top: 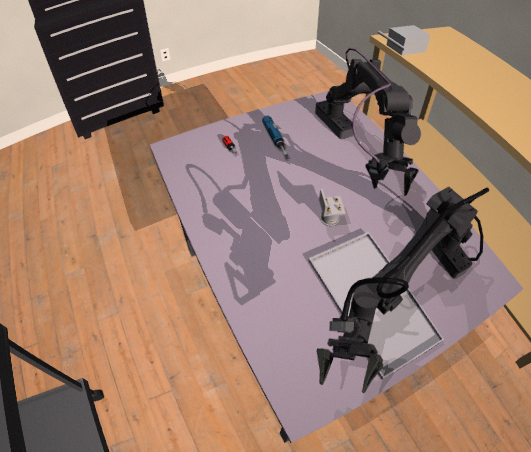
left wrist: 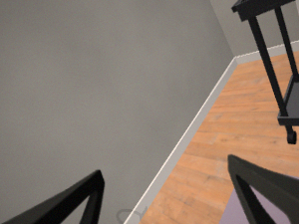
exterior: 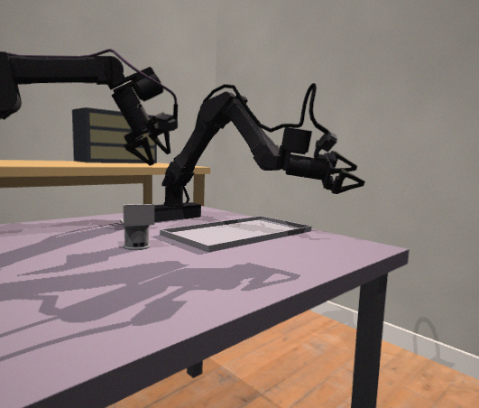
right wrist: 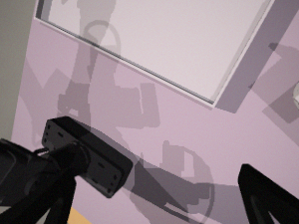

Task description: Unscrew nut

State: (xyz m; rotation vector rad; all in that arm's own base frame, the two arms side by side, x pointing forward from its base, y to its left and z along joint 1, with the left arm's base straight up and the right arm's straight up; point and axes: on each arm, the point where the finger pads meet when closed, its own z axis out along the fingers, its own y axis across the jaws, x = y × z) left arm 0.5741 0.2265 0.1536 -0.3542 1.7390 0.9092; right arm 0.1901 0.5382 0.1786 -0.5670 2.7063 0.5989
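Note:
My right gripper is now 150 mm above the white L-shaped bracket, 120 mm to the left of it and 100 mm short of it. From my right hand the other things lie so: shallow tray: 210 mm below, 200 mm to the left, 130 mm ahead; joint module: 190 mm below, 120 mm to the right, 100 mm ahead; socket: 440 mm to the right, 200 mm below, 100 mm ahead.

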